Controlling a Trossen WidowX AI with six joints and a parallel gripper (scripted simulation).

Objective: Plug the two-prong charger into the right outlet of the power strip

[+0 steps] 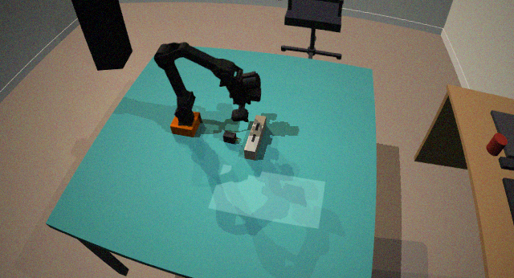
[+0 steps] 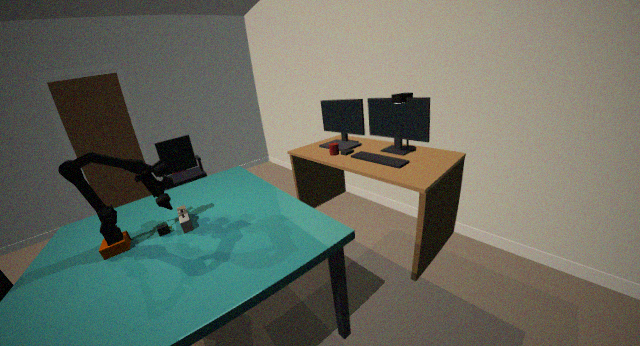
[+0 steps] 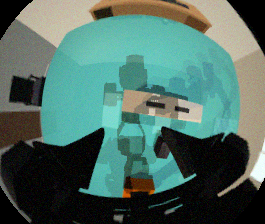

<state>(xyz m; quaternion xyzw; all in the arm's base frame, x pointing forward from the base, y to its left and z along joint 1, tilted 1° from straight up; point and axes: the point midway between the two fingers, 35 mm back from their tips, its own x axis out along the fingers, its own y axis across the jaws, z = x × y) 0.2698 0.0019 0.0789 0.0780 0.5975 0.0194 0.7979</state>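
Now: the two-prong charger 8 cm to the right of my gripper tip, 7 cm below it and 6 cm behind it.
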